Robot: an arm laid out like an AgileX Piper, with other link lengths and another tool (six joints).
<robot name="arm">
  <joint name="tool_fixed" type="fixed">
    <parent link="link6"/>
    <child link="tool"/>
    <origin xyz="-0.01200 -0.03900 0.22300" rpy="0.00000 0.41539 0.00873"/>
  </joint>
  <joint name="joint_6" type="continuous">
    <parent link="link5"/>
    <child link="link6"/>
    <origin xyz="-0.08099 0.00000 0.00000" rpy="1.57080 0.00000 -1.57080"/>
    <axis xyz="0 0 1"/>
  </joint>
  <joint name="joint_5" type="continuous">
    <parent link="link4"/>
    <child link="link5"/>
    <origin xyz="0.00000 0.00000 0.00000" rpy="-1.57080 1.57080 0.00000"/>
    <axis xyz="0 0 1"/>
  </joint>
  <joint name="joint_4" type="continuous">
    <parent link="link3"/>
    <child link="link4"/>
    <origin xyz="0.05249 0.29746 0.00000" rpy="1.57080 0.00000 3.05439"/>
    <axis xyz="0 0 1"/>
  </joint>
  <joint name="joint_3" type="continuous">
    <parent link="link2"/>
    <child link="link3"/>
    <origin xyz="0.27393 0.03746 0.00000" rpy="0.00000 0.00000 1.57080"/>
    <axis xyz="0 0 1"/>
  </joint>
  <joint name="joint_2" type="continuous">
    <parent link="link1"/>
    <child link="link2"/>
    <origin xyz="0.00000 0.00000 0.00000" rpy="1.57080 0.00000 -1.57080"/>
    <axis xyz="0 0 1"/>
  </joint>
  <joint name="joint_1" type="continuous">
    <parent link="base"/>
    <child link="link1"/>
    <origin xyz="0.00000 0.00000 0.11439" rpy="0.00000 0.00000 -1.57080"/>
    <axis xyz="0 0 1"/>
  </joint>
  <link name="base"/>
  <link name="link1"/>
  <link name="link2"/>
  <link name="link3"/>
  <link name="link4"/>
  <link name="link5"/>
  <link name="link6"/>
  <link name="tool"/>
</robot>
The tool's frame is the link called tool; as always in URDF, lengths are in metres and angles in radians. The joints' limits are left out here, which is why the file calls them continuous.
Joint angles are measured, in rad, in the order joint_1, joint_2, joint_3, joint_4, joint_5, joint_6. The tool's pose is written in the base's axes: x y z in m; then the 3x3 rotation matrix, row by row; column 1 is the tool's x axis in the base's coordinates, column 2 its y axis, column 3 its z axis. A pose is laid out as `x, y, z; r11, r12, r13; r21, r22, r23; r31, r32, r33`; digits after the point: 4 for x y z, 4 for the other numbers.
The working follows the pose.
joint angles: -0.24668, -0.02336, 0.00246, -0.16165, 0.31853, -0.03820
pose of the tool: 0.2986, -0.1281, 0.1611; -0.6051, 0.2506, 0.7557; 0.0018, 0.9496, -0.3135; -0.7962, -0.1884, -0.5750
Where each joint sits with the arm in this pose, in the base's axes (m; each line is computed from the numbers above, not from the rounded line before):
joint_1: 0.0000 0.0000 0.1144
joint_2: 0.0000 0.0000 0.1144
joint_3: -0.2664 0.0671 0.1454
joint_4: 0.0209 -0.0053 0.2041
joint_5: 0.0209 -0.0053 0.2041
joint_6: 0.0967 -0.0286 0.1875
the tool: 0.2986 -0.1281 0.1611

